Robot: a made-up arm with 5 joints. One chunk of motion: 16 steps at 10 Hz.
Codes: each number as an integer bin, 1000 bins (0 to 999) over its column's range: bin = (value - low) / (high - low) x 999, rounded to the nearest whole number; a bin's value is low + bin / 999 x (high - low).
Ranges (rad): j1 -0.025..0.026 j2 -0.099..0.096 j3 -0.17..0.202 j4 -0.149..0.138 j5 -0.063..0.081
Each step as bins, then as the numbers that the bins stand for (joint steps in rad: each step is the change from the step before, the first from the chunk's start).
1 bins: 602 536 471 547 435
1 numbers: 0.00573 0.00562 0.00539 0.00815 -0.00030
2 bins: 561 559 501 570 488
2 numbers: 0.00364 0.01011 0.01656 0.01475 0.00734
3 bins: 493 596 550 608 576
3 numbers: 0.00017 0.01734 0.03480 0.02567 0.02003
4 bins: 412 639 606 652 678
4 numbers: -0.00397 0.02573 0.05566 0.03831 0.03473
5 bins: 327 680 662 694 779
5 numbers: -0.00831 0.03373 0.07651 0.05038 0.04929
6 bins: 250 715 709 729 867
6 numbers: -0.01224 0.04056 0.09401 0.06043 0.06197
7 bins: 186 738 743 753 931
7 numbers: -0.01550 0.04505 0.10667 0.06733 0.07120
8 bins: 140 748 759 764 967
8 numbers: -0.01785 0.04701 0.11263 0.07049 0.07639
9 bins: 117 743 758 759 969
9 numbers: -0.01903 0.04603 0.11226 0.06905 0.07668
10 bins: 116 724 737 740 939
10 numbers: -0.01908 0.04232 0.10444 0.06359 0.07235
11 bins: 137 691 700 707 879
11 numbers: -0.01801 0.03588 0.09066 0.05411 0.06370
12 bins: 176 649 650 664 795
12 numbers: -0.01602 0.02768 0.07204 0.04176 0.05159
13 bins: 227 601 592 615 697
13 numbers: -0.01341 0.01831 0.05044 0.02768 0.03747
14 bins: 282 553 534 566 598
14 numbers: -0.01060 0.00894 0.02885 0.01360 0.02320
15 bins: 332 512 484 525 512
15 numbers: -0.00805 0.00094 0.01023 0.00183 0.01080
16 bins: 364 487 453 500 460
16 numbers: -0.00642 -0.00394 -0.00132 -0.00536 0.00331
